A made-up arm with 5 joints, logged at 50 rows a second.
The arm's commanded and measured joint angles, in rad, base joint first. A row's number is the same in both.
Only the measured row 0 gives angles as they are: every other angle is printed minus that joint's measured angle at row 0.
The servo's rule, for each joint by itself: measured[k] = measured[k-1] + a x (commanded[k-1-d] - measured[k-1]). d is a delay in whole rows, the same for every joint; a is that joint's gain. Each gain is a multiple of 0.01, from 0.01 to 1. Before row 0 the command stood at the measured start. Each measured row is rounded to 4 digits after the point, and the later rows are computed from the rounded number. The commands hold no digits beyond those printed.
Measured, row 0:
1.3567, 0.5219, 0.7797, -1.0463, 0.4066
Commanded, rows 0 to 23:
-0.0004, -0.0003, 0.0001, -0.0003, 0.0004
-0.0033, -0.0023, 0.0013, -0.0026, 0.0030
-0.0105, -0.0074, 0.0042, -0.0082, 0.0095
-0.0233, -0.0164, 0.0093, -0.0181, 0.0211
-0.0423, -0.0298, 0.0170, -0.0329, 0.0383
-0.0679, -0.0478, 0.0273, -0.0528, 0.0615
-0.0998, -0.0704, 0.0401, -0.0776, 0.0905
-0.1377, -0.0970, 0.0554, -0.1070, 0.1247
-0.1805, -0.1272, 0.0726, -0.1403, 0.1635
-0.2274, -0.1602, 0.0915, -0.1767, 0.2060
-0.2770, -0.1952, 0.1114, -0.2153, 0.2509
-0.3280, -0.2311, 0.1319, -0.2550, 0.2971
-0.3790, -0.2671, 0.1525, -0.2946, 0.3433
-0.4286, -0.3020, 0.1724, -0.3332, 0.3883
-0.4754, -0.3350, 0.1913, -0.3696, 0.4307
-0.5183, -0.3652, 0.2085, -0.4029, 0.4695
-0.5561, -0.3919, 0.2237, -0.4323, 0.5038
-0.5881, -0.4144, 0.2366, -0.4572, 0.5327
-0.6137, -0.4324, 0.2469, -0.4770, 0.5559
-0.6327, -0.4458, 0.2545, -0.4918, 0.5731
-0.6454, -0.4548, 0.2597, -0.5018, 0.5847
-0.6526, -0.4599, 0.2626, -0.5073, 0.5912
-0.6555, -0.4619, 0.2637, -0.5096, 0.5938
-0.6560, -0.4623, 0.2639, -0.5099, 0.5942
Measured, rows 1 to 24:
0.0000, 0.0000, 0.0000, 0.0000, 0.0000
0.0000, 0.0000, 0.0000, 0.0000, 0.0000
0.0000, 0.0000, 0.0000, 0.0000, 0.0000
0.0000, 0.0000, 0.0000, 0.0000, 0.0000
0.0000, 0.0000, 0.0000, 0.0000, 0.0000
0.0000, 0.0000, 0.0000, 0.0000, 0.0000
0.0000, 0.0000, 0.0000, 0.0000, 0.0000
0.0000, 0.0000, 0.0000, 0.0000, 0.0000
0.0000, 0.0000, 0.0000, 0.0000, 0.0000
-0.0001, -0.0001, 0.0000, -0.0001, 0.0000
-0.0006, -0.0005, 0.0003, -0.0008, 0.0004
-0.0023, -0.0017, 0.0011, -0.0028, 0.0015
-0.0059, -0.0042, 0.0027, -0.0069, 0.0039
-0.0121, -0.0086, 0.0056, -0.0139, 0.0080
-0.0216, -0.0153, 0.0099, -0.0244, 0.0144
-0.0349, -0.0247, 0.0159, -0.0388, 0.0235
-0.0524, -0.0370, 0.0238, -0.0572, 0.0356
-0.0742, -0.0523, 0.0336, -0.0796, 0.0509
-0.1002, -0.0706, 0.0452, -0.1058, 0.0695
-0.1303, -0.0918, 0.0584, -0.1354, 0.0913
-0.1639, -0.1155, 0.0731, -0.1677, 0.1160
-0.2005, -0.1413, 0.0890, -0.2020, 0.1433
-0.2393, -0.1686, 0.1057, -0.2374, 0.1727
-0.2794, -0.1969, 0.1228, -0.2731, 0.2037
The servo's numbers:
d 9
a 0.17 0.17 0.20 0.27 0.12

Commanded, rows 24 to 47:
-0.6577, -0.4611, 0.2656, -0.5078, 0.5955
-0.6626, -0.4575, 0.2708, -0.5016, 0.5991
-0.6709, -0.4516, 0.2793, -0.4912, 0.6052
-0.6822, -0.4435, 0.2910, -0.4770, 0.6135
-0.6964, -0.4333, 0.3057, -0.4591, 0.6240
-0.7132, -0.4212, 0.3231, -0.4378, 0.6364
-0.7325, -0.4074, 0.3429, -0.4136, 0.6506
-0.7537, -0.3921, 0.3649, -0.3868, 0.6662
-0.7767, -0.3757, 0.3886, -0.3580, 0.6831
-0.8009, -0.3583, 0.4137, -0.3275, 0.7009
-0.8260, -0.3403, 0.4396, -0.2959, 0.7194
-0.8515, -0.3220, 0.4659, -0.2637, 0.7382
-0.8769, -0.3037, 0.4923, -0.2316, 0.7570
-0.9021, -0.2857, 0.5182, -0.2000, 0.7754
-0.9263, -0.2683, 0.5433, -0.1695, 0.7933
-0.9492, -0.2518, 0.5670, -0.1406, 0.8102
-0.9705, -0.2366, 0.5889, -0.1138, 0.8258
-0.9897, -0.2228, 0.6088, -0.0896, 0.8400
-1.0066, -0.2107, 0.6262, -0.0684, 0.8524
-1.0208, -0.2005, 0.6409, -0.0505, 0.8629
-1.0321, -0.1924, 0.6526, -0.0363, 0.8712
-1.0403, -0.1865, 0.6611, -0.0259, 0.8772
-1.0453, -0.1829, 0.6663, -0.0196, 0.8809
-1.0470, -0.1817, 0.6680, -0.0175, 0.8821
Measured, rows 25 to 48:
-0.3200, -0.2255, 0.1399, -0.3081, 0.2356
-0.3601, -0.2538, 0.1567, -0.3416, 0.2678
-0.3989, -0.2811, 0.1727, -0.3728, 0.2996
-0.4354, -0.3068, 0.1875, -0.4009, 0.3304
-0.4689, -0.3304, 0.2009, -0.4254, 0.3595
-0.4989, -0.3515, 0.2127, -0.4460, 0.3865
-0.5250, -0.3699, 0.2227, -0.4626, 0.4111
-0.5472, -0.3855, 0.2309, -0.4753, 0.4330
-0.5657, -0.3986, 0.2375, -0.4846, 0.4523
-0.5813, -0.4092, 0.2431, -0.4909, 0.4695
-0.5951, -0.4174, 0.2486, -0.4938, 0.4851
-0.6080, -0.4232, 0.2547, -0.4931, 0.4995
-0.6206, -0.4267, 0.2620, -0.4888, 0.5132
-0.6335, -0.4278, 0.2707, -0.4808, 0.5265
-0.6470, -0.4267, 0.2812, -0.4692, 0.5397
-0.6615, -0.4234, 0.2935, -0.4542, 0.5530
-0.6772, -0.4181, 0.3078, -0.4360, 0.5666
-0.6941, -0.4109, 0.3240, -0.4149, 0.5806
-0.7123, -0.4020, 0.3419, -0.3913, 0.5950
-0.7316, -0.3915, 0.3614, -0.3655, 0.6099
-0.7520, -0.3797, 0.3823, -0.3380, 0.6253
-0.7732, -0.3668, 0.4043, -0.3093, 0.6411
-0.7951, -0.3530, 0.4271, -0.2798, 0.6572
-0.8174, -0.3386, 0.4503, -0.2500, 0.6735

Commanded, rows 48 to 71:
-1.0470, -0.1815, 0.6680, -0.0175, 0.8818
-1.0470, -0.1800, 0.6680, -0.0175, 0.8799
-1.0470, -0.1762, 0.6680, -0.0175, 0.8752
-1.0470, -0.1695, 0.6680, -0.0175, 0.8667
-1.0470, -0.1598, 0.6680, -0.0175, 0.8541
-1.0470, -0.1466, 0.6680, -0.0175, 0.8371
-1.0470, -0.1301, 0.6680, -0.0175, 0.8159
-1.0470, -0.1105, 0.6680, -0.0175, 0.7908
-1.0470, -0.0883, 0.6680, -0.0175, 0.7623
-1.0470, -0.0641, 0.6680, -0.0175, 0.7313
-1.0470, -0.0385, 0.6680, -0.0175, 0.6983
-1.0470, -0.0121, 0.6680, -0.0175, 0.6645
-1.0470, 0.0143, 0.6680, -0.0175, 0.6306
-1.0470, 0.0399, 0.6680, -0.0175, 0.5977
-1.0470, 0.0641, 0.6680, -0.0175, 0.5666
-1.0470, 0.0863, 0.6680, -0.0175, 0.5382
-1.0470, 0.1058, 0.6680, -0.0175, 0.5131
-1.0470, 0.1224, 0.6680, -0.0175, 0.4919
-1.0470, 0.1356, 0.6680, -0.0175, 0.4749
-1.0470, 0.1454, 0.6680, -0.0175, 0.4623
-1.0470, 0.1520, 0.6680, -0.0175, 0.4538
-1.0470, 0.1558, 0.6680, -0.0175, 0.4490
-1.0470, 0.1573, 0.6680, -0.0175, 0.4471
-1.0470, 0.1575, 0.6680, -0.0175, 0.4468
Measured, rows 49 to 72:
-0.8398, -0.3238, 0.4736, -0.2205, 0.6899
-0.8620, -0.3090, 0.4967, -0.1917, 0.7062
-0.8837, -0.2943, 0.5191, -0.1641, 0.7223
-0.9046, -0.2801, 0.5405, -0.1383, 0.7379
-0.9244, -0.2666, 0.5606, -0.1146, 0.7529
-0.9427, -0.2540, 0.5790, -0.0935, 0.7671
-0.9593, -0.2425, 0.5954, -0.0752, 0.7803
-0.9739, -0.2324, 0.6096, -0.0602, 0.7924
-0.9863, -0.2238, 0.6213, -0.0487, 0.8032
-0.9966, -0.2166, 0.6306, -0.0403, 0.8126
-1.0052, -0.2104, 0.6381, -0.0341, 0.8207
-1.0123, -0.2046, 0.6441, -0.0296, 0.8272
-1.0182, -0.1986, 0.6489, -0.0263, 0.8319
-1.0231, -0.1920, 0.6527, -0.0239, 0.8346
-1.0272, -0.1843, 0.6558, -0.0222, 0.8349
-1.0306, -0.1751, 0.6582, -0.0209, 0.8326
-1.0334, -0.1641, 0.6602, -0.0200, 0.8276
-1.0357, -0.1512, 0.6618, -0.0193, 0.8198
-1.0376, -0.1364, 0.6630, -0.0188, 0.8092
-1.0392, -0.1198, 0.6640, -0.0184, 0.7959
-1.0405, -0.1015, 0.6648, -0.0182, 0.7801
-1.0416, -0.0818, 0.6654, -0.0180, 0.7622
-1.0425, -0.0611, 0.6659, -0.0179, 0.7425
-1.0433, -0.0398, 0.6663, -0.0178, 0.7214

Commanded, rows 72 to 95:
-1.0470, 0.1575, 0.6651, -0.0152, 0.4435
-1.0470, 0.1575, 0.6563, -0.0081, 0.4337
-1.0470, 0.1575, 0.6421, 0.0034, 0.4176
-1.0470, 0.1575, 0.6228, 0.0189, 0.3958
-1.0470, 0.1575, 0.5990, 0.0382, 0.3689
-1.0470, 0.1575, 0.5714, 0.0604, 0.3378
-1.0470, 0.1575, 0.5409, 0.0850, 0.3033
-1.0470, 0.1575, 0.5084, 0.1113, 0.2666
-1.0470, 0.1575, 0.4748, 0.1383, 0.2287
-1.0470, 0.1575, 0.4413, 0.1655, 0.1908
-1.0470, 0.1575, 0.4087, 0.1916, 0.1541
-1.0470, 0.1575, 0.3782, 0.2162, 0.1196
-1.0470, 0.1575, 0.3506, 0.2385, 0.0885
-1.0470, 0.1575, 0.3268, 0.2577, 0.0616
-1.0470, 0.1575, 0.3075, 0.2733, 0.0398
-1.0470, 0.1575, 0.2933, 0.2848, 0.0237
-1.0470, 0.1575, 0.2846, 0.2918, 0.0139
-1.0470, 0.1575, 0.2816, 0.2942, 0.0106
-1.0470, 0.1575, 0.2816, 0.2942, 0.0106
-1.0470, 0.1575, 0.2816, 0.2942, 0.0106
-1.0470, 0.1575, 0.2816, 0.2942, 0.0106
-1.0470, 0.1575, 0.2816, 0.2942, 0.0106
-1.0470, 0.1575, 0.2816, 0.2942, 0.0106
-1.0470, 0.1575, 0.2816, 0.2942, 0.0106
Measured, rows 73 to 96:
-1.0439, -0.0184, 0.6666, -0.0177, 0.6994
-1.0444, 0.0027, 0.6669, -0.0176, 0.6770
-1.0448, 0.0230, 0.6671, -0.0176, 0.6548
-1.0452, 0.0421, 0.6673, -0.0176, 0.6332
-1.0455, 0.0597, 0.6674, -0.0176, 0.6127
-1.0458, 0.0754, 0.6675, -0.0176, 0.5936
-1.0460, 0.0891, 0.6676, -0.0176, 0.5762
-1.0462, 0.1007, 0.6677, -0.0176, 0.5607
-1.0463, 0.1104, 0.6678, -0.0176, 0.5470
-1.0464, 0.1184, 0.6673, -0.0170, 0.5346
-1.0465, 0.1250, 0.6651, -0.0146, 0.5225
-1.0466, 0.1305, 0.6605, -0.0097, 0.5099
-1.0467, 0.1351, 0.6530, -0.0020, 0.4962
-1.0468, 0.1389, 0.6422, 0.0089, 0.4809
-1.0468, 0.1421, 0.6280, 0.0228, 0.4637
-1.0468, 0.1447, 0.6106, 0.0396, 0.4445
-1.0468, 0.1469, 0.5902, 0.0590, 0.4232
-1.0468, 0.1487, 0.5671, 0.0804, 0.3999
-1.0468, 0.1502, 0.5419, 0.1034, 0.3748
-1.0468, 0.1514, 0.5153, 0.1272, 0.3483
-1.0468, 0.1524, 0.4879, 0.1512, 0.3209
-1.0468, 0.1533, 0.4604, 0.1748, 0.2930
-1.0468, 0.1540, 0.4337, 0.1972, 0.2652
-1.0468, 0.1546, 0.4085, 0.2177, 0.2382

